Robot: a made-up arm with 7 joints.
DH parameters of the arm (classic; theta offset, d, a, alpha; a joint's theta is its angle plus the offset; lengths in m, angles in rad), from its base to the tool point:
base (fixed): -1.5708 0.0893 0 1.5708
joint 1: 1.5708 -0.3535 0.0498 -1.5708
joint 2: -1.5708 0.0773 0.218 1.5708
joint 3: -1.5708 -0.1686 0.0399 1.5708
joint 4: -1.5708 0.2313 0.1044 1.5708
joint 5: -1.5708 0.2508 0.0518 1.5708
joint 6: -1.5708 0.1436 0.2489 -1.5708
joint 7: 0 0.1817 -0.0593 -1.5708
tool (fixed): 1.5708 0.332 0 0
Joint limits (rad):
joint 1: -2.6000..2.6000
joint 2: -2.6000..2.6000
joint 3: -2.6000..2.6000
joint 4: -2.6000..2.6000
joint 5: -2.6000..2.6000
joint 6: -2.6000..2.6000
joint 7: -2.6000..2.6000
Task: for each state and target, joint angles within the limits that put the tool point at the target. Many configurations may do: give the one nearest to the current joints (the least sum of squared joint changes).
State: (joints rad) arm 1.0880 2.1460 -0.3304 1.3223 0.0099 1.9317 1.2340
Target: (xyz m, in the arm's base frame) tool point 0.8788 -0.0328 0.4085
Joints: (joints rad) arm 1.2440 1.6928 0.2500 1.8794 -0.0181 1.8135 0.6684
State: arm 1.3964 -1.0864 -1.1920 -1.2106 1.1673 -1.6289 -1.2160
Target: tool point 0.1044 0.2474 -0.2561
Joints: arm 1.5787 -1.4112 -1.2782 -1.4005 1.2765 -1.1146 -1.2006
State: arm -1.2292 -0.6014 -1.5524 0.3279 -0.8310 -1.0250 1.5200
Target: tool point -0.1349 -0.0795 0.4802
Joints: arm -1.5527 -0.1628 -1.6815 0.6802 -1.1158 -0.8194 1.6619
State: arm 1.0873 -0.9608 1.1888 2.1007 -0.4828 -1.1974 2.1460
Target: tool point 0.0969 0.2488 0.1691
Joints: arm 1.2370 -0.9902 1.0613 1.8632 -0.2604 -1.1980 2.0315
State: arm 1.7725 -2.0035 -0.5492 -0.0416 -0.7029 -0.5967 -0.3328
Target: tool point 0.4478 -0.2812 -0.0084
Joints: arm 1.5761 -2.5299 -0.5434 -0.1828 -0.8843 -0.2189 0.1495
